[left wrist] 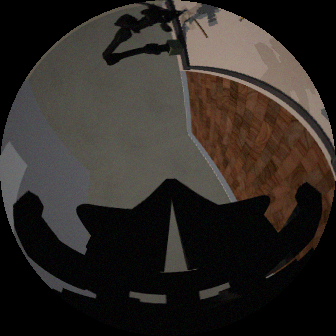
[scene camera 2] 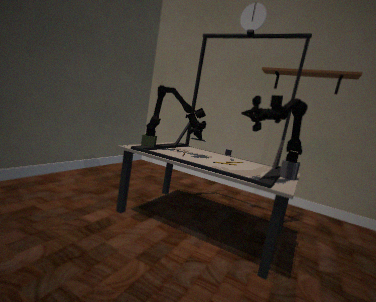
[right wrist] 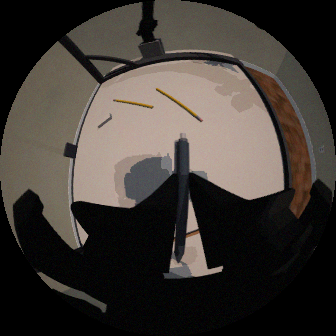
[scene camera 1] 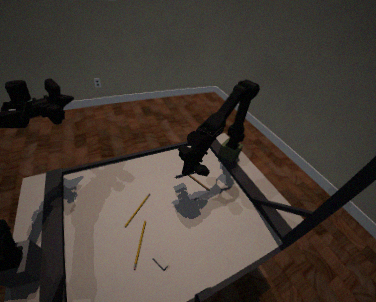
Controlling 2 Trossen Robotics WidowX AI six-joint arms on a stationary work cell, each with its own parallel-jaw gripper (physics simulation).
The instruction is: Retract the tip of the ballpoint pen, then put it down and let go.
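Frame: origin at the left arm's base, x ahead, y left, z up, level; metres.
Seen in the pictures: left gripper, fingertip midpoint: (left wrist: 170, 182) (scene camera 2: 241, 112) (scene camera 1: 73, 97); right gripper, fingertip midpoint: (scene camera 2: 201, 139) (right wrist: 182, 177) (scene camera 1: 183, 175); left arm's base, link origin: (scene camera 2: 291, 161) (right wrist: 149, 40) (scene camera 1: 9, 258); right arm's base, link origin: (left wrist: 167, 47) (scene camera 2: 149, 135) (scene camera 1: 232, 144).
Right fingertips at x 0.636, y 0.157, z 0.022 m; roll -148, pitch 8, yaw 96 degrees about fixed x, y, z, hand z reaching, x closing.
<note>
Pixels of each thing's top centre, then the offset from my right fingertips to it. "spot": a spot on its surface instead. Level surfaces: height alone.
- dark blue-grey ballpoint pen, surface spot: (right wrist: 183, 156) spot: dy +0.000, dx -0.018, dz +0.005 m
- beige table top, surface height: dz -0.138 m
- pen's end, surface spot: (scene camera 1: 179, 176) spot: dy -0.006, dx -0.020, dz +0.004 m
- brownish pencil, top centre: (scene camera 1: 196, 180) dy +0.045, dx +0.105, dz -0.131 m
- small hex key, top centre: (right wrist: 102, 119) (scene camera 1: 160, 261) dy -0.273, dx -0.179, dz -0.126 m
- dark cube, top centre: (scene camera 1: 205, 293) (right wrist: 64, 148) (scene camera 2: 228, 149) dy -0.428, dx -0.073, dz -0.080 m
A dark blue-grey ballpoint pen (right wrist: 183, 156) with a pale push button at its far end is clamped between the fingers of my right gripper (right wrist: 182, 177) (scene camera 1: 190, 172) (scene camera 2: 199, 135). The gripper is shut on it and holds it a little above the beige table top (scene camera 1: 217, 239), near the far right corner. In scene camera 1 only the pen's end (scene camera 1: 179, 176) sticks out of the fingers. My left gripper (left wrist: 170, 182) (scene camera 2: 244, 113) is shut and empty. It is raised high, far from the pen, and points off the table.
Two yellow pencils (scene camera 1: 137, 210) (scene camera 1: 139, 245) (right wrist: 133, 103) (right wrist: 178, 103) lie mid-table. A brownish pencil (scene camera 1: 199, 182) lies under the right gripper. A small hex key (scene camera 1: 160, 264) (right wrist: 104, 121) lies near the front. A dark cube (scene camera 2: 228, 152) (right wrist: 70, 150) sits at the table edge. A black frame (scene camera 1: 52, 225) borders the top.
</note>
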